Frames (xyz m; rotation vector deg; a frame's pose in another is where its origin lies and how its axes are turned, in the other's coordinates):
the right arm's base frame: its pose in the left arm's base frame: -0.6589 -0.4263 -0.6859 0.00 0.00 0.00
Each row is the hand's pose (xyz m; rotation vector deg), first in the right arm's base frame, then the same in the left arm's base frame.
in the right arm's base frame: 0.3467 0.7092 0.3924 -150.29 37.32 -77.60
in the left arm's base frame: -0.3122 0.2829 -0.2935 -150.29 37.32 -77.60
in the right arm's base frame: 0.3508 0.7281 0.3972 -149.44 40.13 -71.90
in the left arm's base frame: -0.3081 0.3018 -0.2887 -149.44 40.13 -71.90
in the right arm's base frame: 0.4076 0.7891 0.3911 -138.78 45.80 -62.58
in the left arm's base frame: -0.2513 0.3628 -0.2948 -138.78 45.80 -62.58
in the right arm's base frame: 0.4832 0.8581 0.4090 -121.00 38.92 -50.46
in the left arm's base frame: -0.1757 0.4318 -0.2769 -121.00 38.92 -50.46
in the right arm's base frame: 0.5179 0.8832 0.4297 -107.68 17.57 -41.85
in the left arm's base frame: -0.1410 0.4569 -0.2562 -107.68 17.57 -41.85
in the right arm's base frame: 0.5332 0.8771 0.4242 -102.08 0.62 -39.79
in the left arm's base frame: -0.1257 0.4508 -0.2617 -102.08 0.62 -39.79
